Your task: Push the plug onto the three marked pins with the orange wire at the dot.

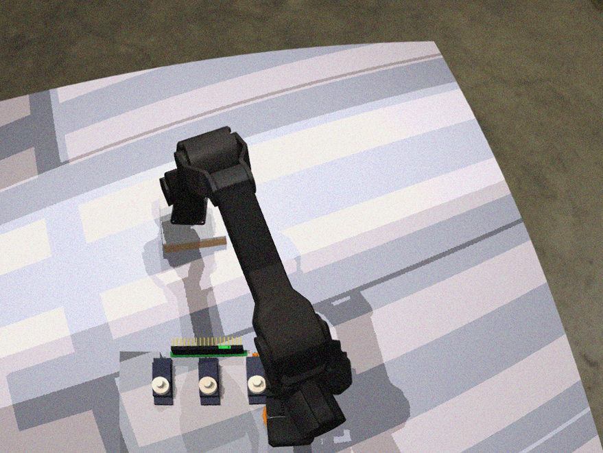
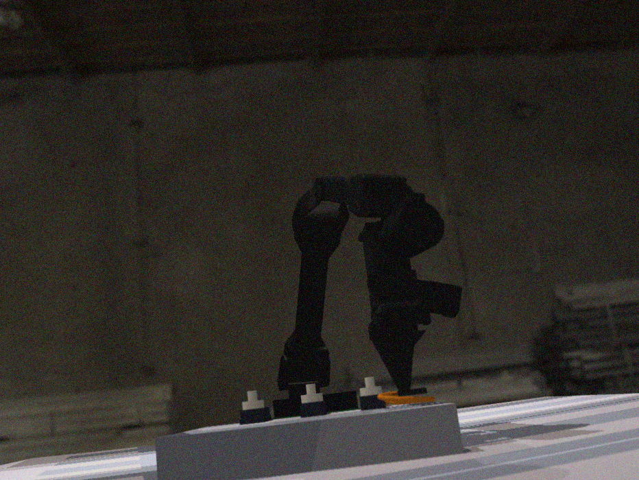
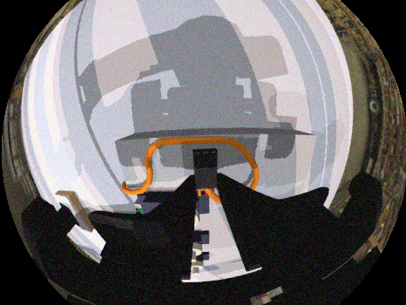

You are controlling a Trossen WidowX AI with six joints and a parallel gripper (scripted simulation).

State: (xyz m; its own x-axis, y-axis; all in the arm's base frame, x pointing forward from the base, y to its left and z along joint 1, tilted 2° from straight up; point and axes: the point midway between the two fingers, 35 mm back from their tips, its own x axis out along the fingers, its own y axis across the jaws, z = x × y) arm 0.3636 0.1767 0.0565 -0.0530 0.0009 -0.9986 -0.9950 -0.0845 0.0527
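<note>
Right now my gripper tip is 90 mm to the left of the green band, 80 mm past it and 10 mm below it. The rest, counted from my gripper tip: black pin header: 120 mm to the right, 80 mm behind; then grey holder: 110 mm to the right, 80 mm ahead, 40 mm below.
</note>
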